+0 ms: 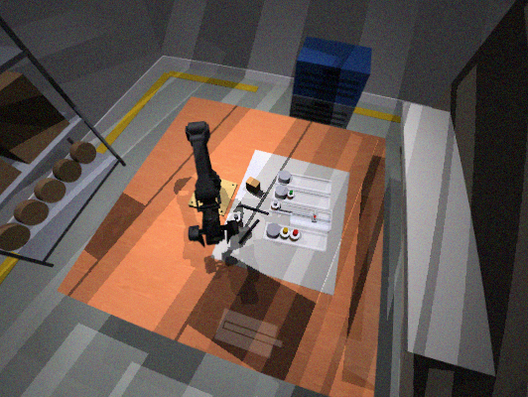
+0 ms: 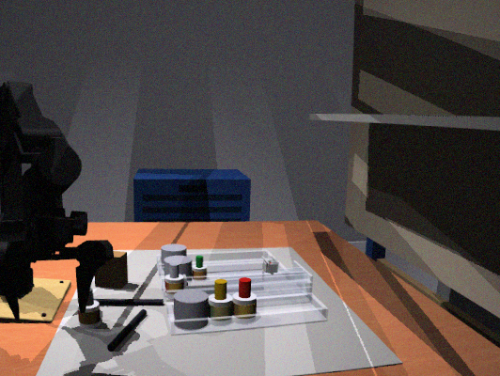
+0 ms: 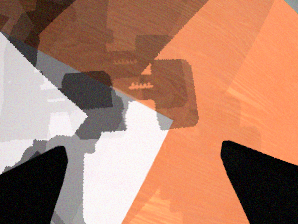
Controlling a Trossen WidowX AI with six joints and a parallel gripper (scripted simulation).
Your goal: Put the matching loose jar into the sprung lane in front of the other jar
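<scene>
Right now the brown block is 35 cm to the left of my gripper tip and 5 cm below it. The rest, counted from my gripper tip: clear lane rack (29 cm ahead, 29 cm to the left, 7 cm below).
</scene>
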